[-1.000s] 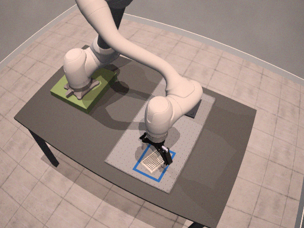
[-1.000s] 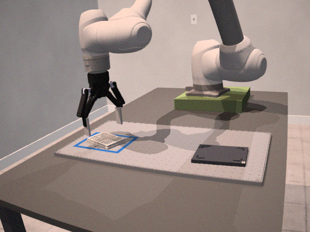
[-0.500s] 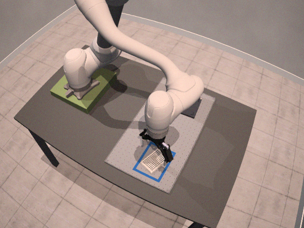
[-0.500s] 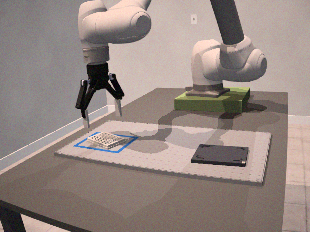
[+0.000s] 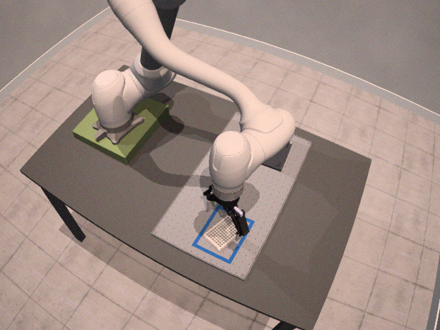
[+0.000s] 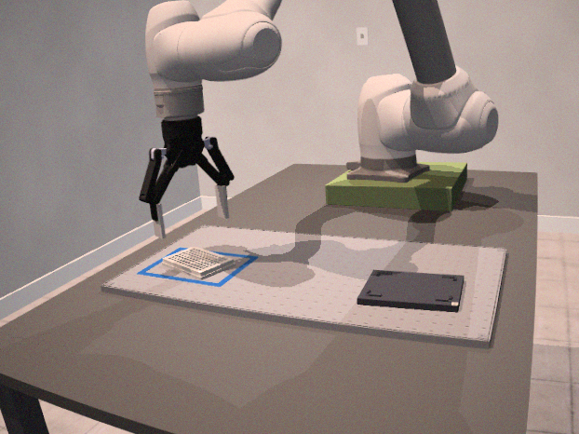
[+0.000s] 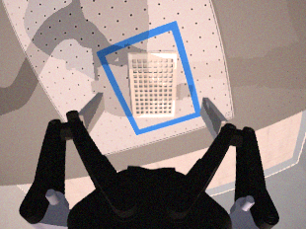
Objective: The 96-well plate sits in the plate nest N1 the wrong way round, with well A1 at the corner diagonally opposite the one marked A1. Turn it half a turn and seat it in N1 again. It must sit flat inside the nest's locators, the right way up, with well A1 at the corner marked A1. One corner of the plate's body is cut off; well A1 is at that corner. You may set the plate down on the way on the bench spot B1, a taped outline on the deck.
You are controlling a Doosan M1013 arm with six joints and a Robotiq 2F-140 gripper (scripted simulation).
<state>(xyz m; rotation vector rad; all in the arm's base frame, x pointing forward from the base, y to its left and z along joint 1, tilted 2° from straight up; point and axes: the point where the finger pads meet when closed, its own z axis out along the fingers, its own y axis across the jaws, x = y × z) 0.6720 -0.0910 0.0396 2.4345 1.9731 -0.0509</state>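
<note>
My gripper is now 8 cm above the white 96-well plate. Also, from my hand: pale A1 mark (4 cm behind, 51 cm to the left, 8 cm below); dark plate nest N1 (7 cm behind, 42 cm to the left, 8 cm below).
</note>
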